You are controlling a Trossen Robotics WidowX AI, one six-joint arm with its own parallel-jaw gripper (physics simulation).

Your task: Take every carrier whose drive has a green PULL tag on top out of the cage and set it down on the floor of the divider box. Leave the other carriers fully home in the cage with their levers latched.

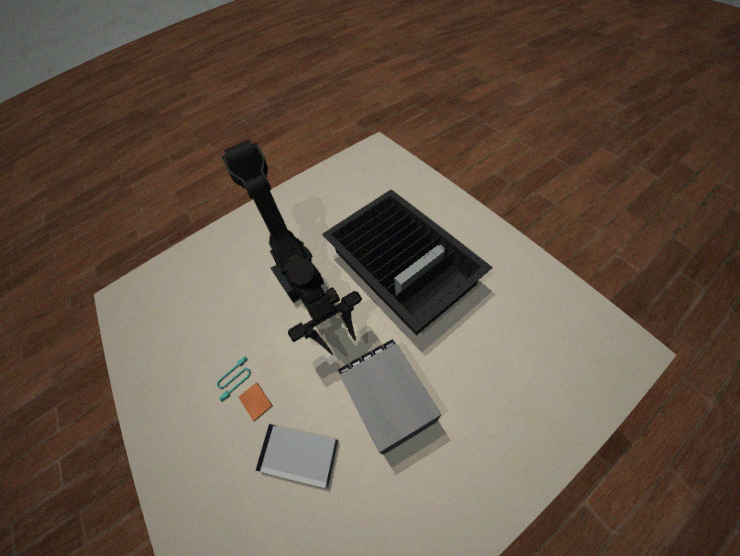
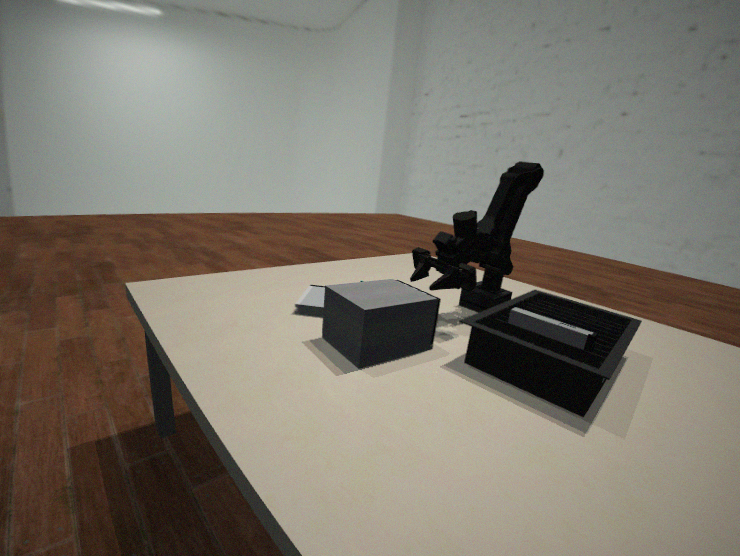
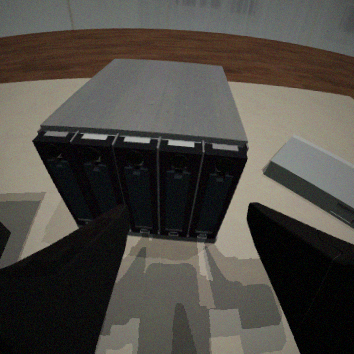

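Where they show: gripper, fingertip midpoint: (image 1: pixel 344 347) (image 2: pixel 420 284) (image 3: pixel 188 211); arm's base, origin of the base link: (image 2: pixel 490 289).
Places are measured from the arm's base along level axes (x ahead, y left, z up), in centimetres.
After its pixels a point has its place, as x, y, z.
The grey cage (image 1: pixel 391 397) @(48.2, 1.2, 5.8) (image 2: pixel 397 325) @(48.8, 8.3, 1.5) (image 3: pixel 150 100) @(43.1, 1.5, 5.8) stands on the table. Several dark carriers (image 3: pixel 139 187) @(36.6, 2.0, 2.0) stand side by side in its front, fronts about flush. Pale labels show along their top edges; no green tag is discernible. Their levers look upright, but latching is too dark to tell. The dark divider box (image 1: pixel 418 324) @(37.5, 16.9, 3.2) (image 2: pixel 526 364) @(35.7, 29.3, -0.9) stands beside the cage. A pale slab-like unit (image 1: pixel 419 269) @(25.9, 26.4, 4.9) (image 2: pixel 550 327) @(26.0, 28.6, 4.0) stands on edge in it; no green tag is visible. My gripper (image 1: pixel 342 346) @(32.4, -1.1, 5.1) (image 2: pixel 422 285) @(32.4, -1.1, 5.1) (image 3: pixel 188 211) @(32.4, -1.1, 5.1) is open and empty, a little before the cage's front.
A pale flat carrier-like unit (image 1: pixel 299 455) @(45.1, -23.1, -3.3) (image 2: pixel 311 297) @(47.9, -23.8, -3.4) (image 3: pixel 320 170) @(45.0, -21.4, -3.4) lies on the table beside the cage. An orange square (image 1: pixel 255 401) @(26.9, -27.5, -5.6) and a teal cable (image 1: pixel 234 382) @(18.0, -30.9, -5.7) lie near it. The box's raised rim and thin dividers stand close to the arm's side.
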